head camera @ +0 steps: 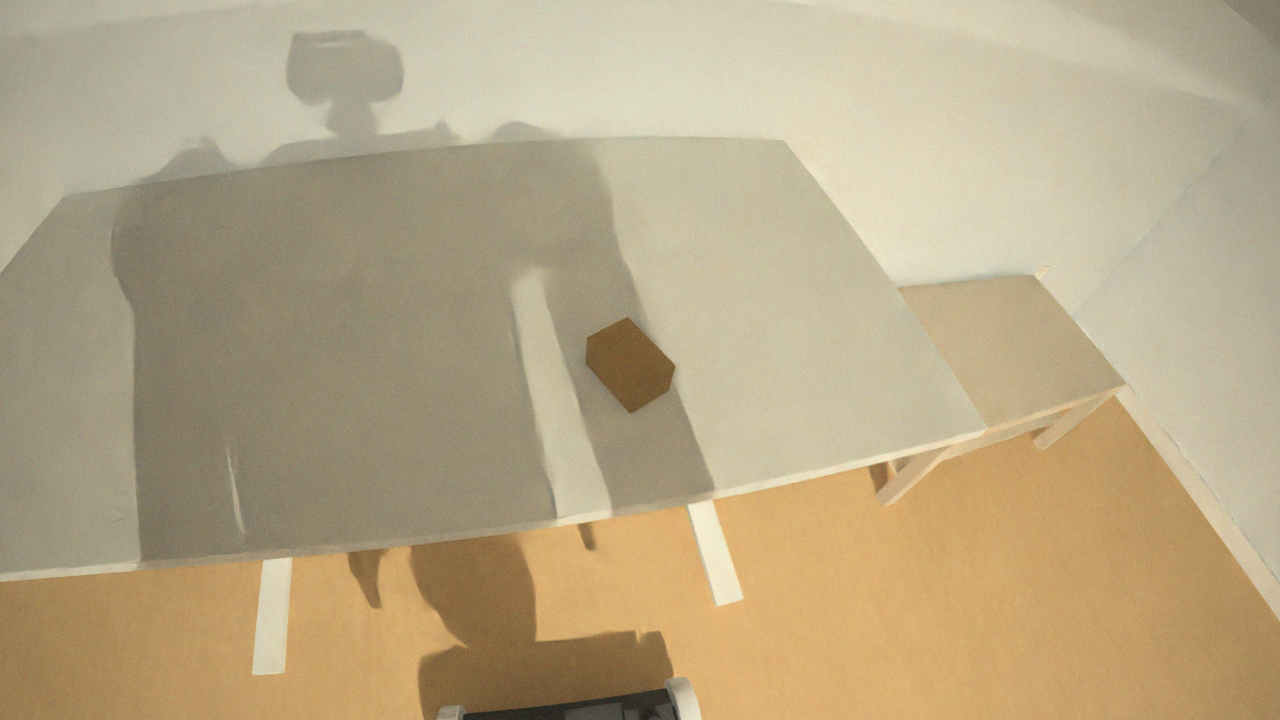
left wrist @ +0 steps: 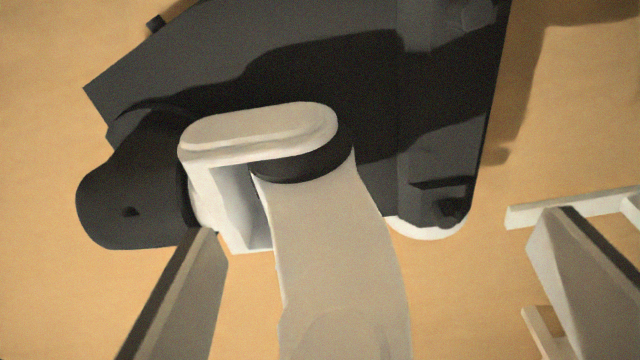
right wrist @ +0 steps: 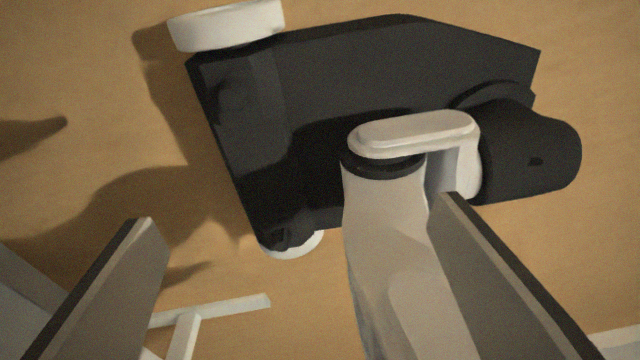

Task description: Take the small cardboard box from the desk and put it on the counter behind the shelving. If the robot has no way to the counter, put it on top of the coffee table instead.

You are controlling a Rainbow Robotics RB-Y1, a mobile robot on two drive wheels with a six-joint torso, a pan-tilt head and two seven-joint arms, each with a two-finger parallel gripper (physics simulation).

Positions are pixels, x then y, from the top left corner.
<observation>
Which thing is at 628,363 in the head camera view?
A small cardboard box.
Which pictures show the right gripper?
The right wrist view only.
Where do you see a low coffee table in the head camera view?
At 1020,357
</observation>
